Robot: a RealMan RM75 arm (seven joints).
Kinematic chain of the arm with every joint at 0, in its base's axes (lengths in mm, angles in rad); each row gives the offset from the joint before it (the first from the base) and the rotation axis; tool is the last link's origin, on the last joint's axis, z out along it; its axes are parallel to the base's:
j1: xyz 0 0 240.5 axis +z
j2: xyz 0 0 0 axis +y
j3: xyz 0 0 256 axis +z
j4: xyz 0 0 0 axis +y
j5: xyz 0 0 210 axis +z
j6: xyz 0 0 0 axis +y
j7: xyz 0 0 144 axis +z
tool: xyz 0 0 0
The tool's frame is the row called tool.
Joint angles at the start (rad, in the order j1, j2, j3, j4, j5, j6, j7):
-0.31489, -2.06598, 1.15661, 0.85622, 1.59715, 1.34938, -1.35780
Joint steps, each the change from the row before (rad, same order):
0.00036, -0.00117, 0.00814, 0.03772, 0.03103, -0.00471, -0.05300
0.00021, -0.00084, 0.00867, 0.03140, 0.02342, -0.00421, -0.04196
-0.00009, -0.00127, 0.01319, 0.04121, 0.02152, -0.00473, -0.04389
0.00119, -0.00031, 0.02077, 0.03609, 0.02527, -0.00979, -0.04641
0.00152, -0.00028, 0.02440, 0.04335, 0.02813, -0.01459, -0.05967
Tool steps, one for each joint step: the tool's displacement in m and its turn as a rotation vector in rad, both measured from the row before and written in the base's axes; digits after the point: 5 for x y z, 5 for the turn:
0.00364, 0.00167, 0.00107, -0.01848, 0.01754, 0.01092
0.00344, 0.00141, 0.00083, -0.01327, 0.01450, 0.00725
0.00599, 0.00206, 0.00137, -0.01001, 0.01545, -0.00074
0.00448, 0.00106, -0.00065, -0.01528, 0.02140, 0.00606
0.00559, 0.00168, -0.00034, -0.01334, 0.02249, 0.01248

